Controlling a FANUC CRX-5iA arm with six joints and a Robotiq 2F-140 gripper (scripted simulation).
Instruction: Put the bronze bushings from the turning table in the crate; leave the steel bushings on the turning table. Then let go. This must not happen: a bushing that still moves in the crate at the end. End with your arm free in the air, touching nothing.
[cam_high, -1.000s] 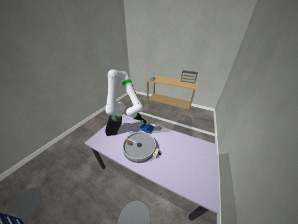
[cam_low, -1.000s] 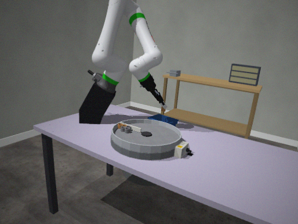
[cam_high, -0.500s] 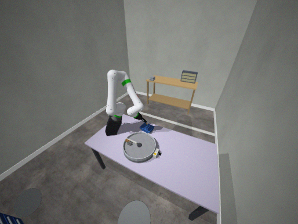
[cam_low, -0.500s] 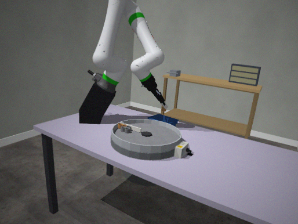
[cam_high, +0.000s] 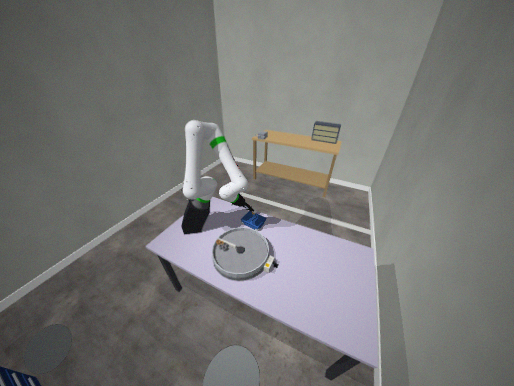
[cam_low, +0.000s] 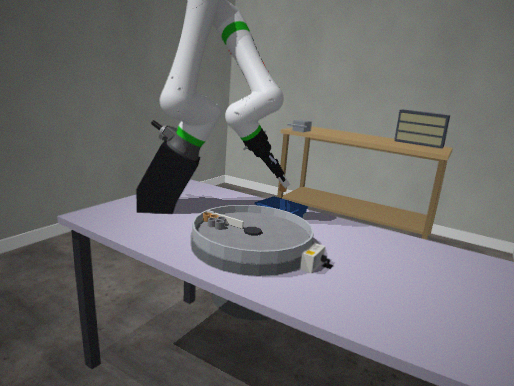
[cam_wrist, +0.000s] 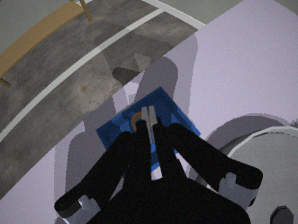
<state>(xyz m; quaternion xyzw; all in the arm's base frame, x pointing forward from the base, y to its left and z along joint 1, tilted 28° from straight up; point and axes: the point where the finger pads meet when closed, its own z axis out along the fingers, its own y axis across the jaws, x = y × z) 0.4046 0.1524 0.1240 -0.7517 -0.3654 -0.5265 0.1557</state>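
The blue crate is 14 cm below my hand and 2 cm to the left of it. From my hand the other things lie so: round grey turning table (34 cm to the right, 11 cm below, 3 cm ahead).
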